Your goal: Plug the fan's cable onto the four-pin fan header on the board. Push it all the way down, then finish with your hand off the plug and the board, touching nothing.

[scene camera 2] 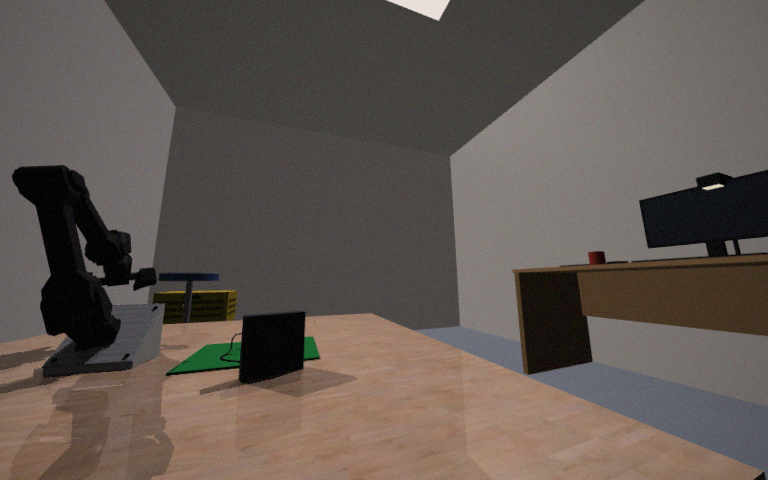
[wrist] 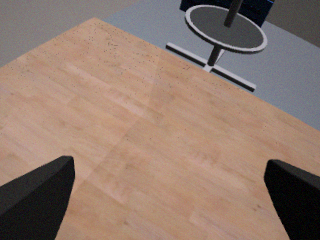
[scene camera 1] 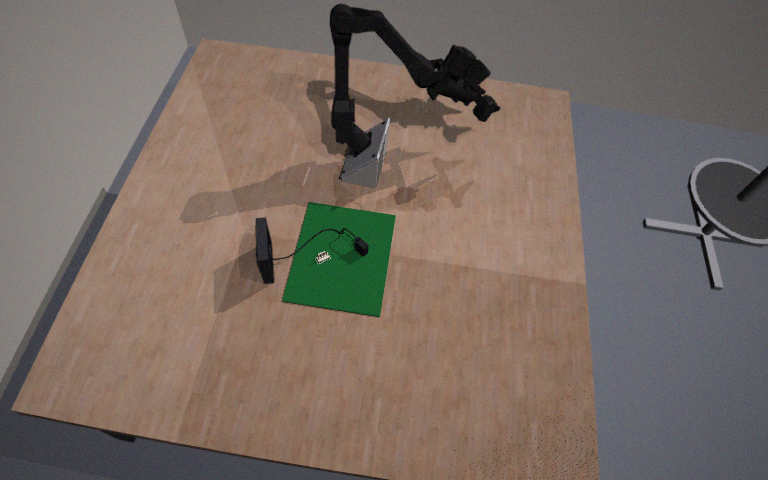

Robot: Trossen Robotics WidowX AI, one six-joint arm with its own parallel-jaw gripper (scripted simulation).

My gripper point(scene camera 1: 492, 100) is open, holding nothing. Also in view: a green board point(scene camera 1: 348, 282) and a black fan point(scene camera 2: 271, 344).
My gripper shows as well in scene camera 2 point(scene camera 2: 117, 291) and in the wrist view point(wrist: 172, 168). The green board also shows in scene camera 2 point(scene camera 2: 208, 358). The black fan is seen too in scene camera 1 point(scene camera 1: 264, 246).
